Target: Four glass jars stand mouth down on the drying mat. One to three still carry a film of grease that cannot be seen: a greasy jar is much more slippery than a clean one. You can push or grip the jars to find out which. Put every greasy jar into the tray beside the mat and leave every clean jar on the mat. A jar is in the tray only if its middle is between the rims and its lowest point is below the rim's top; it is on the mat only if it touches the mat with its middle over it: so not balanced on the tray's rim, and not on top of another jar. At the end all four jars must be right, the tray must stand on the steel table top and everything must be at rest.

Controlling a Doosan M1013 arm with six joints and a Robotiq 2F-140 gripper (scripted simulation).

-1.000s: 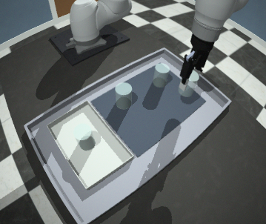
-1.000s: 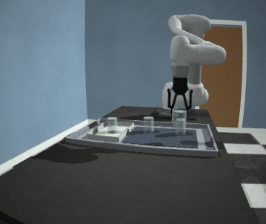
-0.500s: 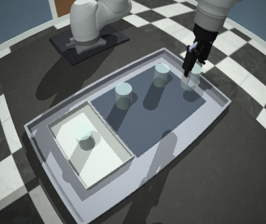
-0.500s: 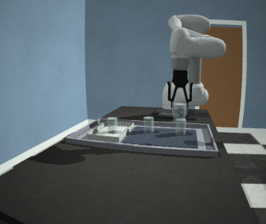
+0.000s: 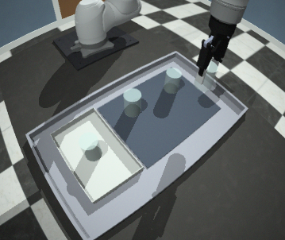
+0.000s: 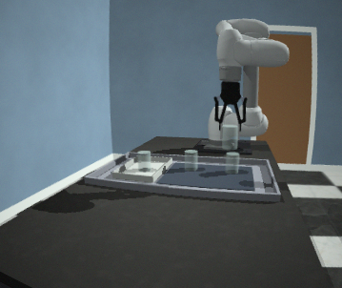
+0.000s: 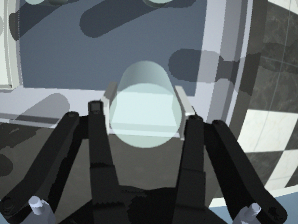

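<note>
Right now the tray is 42 cm to the right of my hand, 21 cm below it and 3 cm behind it. Round my hand: drying mat 22 cm below, 10 cm to the right, 7 cm behind; steel table top 22 cm below, 21 cm to the right, 4 cm behind.
</note>
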